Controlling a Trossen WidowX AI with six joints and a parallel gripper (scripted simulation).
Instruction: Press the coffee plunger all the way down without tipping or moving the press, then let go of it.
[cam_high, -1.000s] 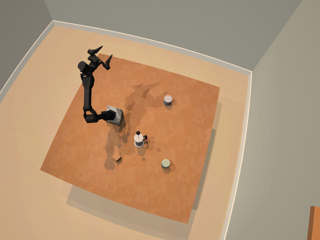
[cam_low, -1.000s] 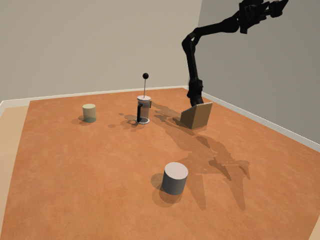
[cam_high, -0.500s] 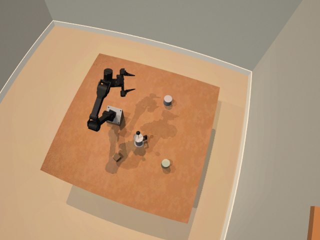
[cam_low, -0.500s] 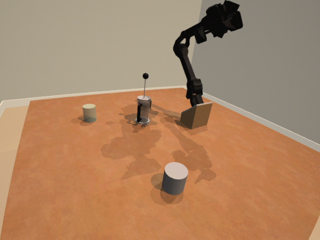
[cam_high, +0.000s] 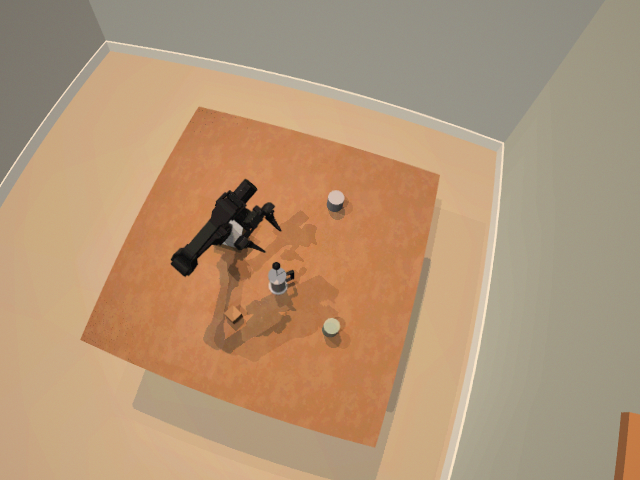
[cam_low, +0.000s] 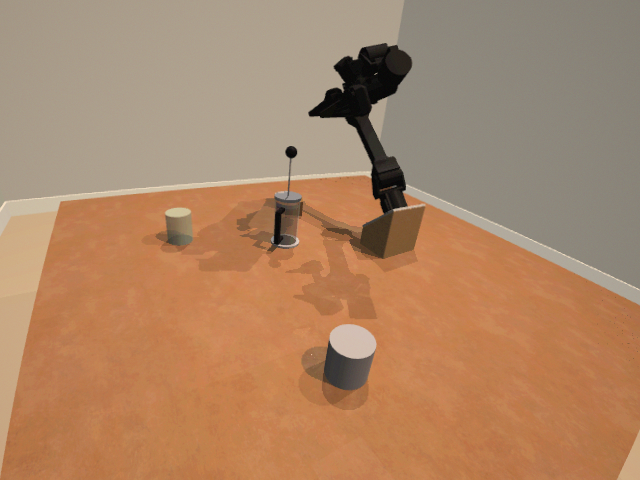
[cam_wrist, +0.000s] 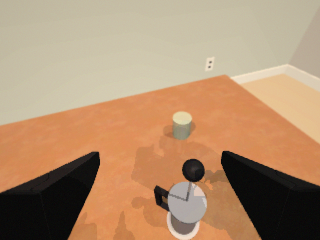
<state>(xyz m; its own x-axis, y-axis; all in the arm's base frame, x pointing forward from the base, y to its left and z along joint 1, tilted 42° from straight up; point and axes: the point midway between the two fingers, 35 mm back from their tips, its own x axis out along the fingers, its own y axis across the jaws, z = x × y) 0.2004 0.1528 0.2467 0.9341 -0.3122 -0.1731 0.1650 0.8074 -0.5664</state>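
The glass coffee press is 22 cm below my gripper tip, 4 cm ahead of it and 3 cm to the right of it. Also, from my gripper tip: small brown box 32 cm below, 24 cm to the right, 8 cm behind; then grey cylinder 40 cm to the left, 31 cm below, 10 cm ahead.
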